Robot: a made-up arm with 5 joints.
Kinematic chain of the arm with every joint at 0, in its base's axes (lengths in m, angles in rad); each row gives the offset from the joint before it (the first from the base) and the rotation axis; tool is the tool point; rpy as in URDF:
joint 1: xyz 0 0 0.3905 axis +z
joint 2: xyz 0 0 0 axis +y
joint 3: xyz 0.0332 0 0.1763 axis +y
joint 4: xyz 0.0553 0 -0.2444 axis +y
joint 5: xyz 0.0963 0 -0.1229 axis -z
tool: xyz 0 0 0 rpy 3.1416 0 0
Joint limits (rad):
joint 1: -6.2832..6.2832
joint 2: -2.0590..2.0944
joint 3: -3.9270..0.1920
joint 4: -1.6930..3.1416
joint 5: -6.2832..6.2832
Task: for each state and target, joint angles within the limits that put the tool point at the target. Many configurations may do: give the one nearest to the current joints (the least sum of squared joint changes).
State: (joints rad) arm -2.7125 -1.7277 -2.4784 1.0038 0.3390
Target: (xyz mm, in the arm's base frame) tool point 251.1 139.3 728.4
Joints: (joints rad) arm -2.6351 -1.7155 -1.9365 1.5678 0.3390
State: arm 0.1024 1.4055 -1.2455 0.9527 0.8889
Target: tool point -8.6 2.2 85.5
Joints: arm -0.2504 1.2939 -0.8659 1.2994 0.8889
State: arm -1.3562 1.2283 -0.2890 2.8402 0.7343
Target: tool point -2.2 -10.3 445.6
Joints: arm -1.7812 1.2531 0.0665 2.8512 0.7343
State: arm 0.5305 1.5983 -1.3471 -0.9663 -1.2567
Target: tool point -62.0 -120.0 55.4
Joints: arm 1.0939 2.0944 -0.5626 -0.6797 -1.2567
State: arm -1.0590 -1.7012 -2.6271 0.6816 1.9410
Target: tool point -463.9 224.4 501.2
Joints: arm -0.4505 -2.0177 -2.3446 1.2437 1.9410
